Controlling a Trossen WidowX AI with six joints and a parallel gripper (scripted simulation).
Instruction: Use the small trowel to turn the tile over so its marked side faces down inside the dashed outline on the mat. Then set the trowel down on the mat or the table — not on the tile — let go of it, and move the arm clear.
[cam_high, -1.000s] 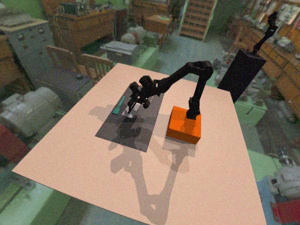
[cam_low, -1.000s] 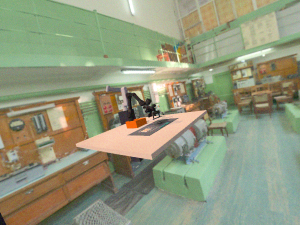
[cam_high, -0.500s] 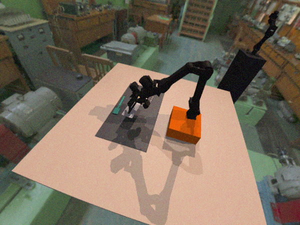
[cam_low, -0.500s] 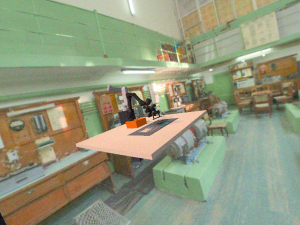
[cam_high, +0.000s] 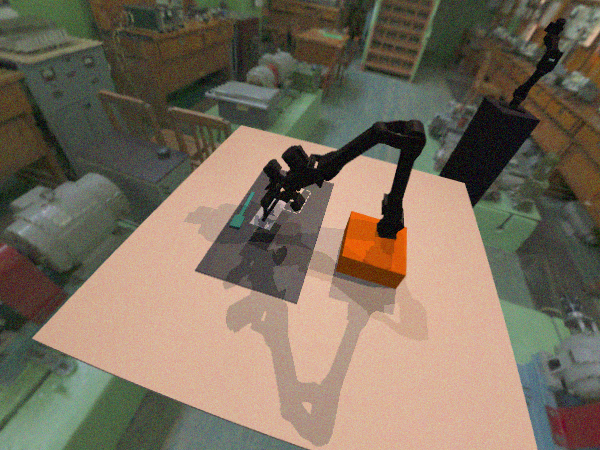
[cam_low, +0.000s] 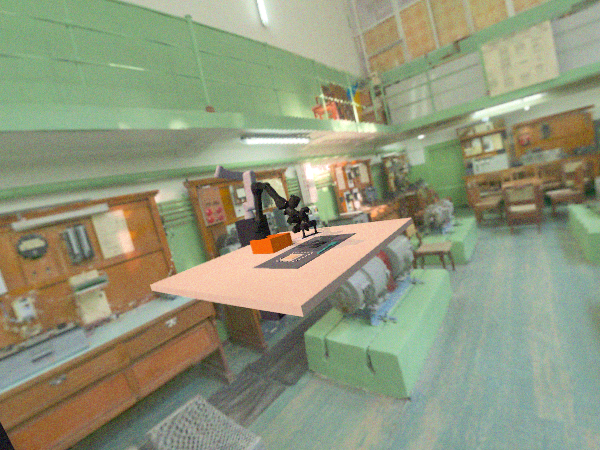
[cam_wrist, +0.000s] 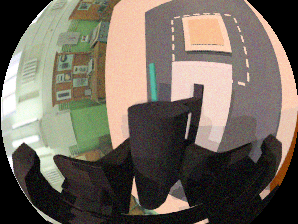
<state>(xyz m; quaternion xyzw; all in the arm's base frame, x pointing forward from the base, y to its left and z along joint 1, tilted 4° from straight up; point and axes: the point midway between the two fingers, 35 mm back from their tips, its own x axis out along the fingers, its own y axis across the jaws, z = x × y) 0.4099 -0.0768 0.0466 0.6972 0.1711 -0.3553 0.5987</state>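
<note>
Right now the teal trowel is 120 mm below my gripper tip, 100 mm ahead of it and 10 mm to the right of it. Also, from my gripper tip: dark grey mat 140 mm below, 40 mm behind; then tile 160 mm to the right, 120 mm below, 70 mm behind.
</note>
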